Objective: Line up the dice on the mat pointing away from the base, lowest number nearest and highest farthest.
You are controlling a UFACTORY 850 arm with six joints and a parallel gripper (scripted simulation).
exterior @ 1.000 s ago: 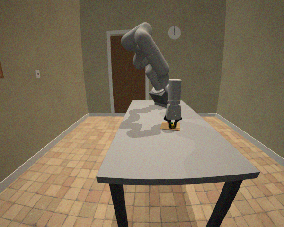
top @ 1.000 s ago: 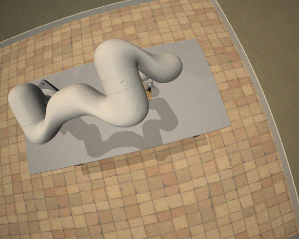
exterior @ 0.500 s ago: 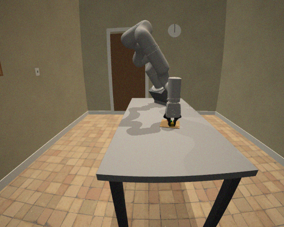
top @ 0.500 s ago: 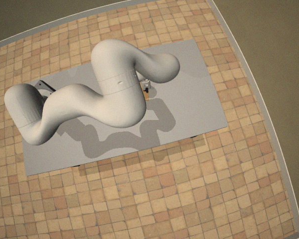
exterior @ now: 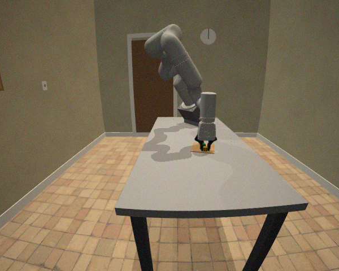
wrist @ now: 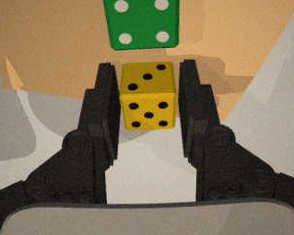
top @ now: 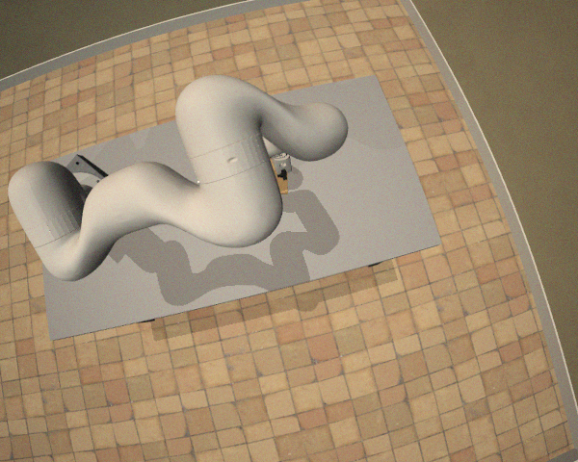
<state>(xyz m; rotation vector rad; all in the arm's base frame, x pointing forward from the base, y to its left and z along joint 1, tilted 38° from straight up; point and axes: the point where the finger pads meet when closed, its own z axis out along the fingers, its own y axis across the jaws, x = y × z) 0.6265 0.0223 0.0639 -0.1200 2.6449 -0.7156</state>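
Now: the yellow die 1 cm below my hand. Also, from my hand: green die: 5 cm behind, 1 cm below; then red die: 10 cm behind, 1 cm below; then mat: 5 cm behind, 2 cm below.
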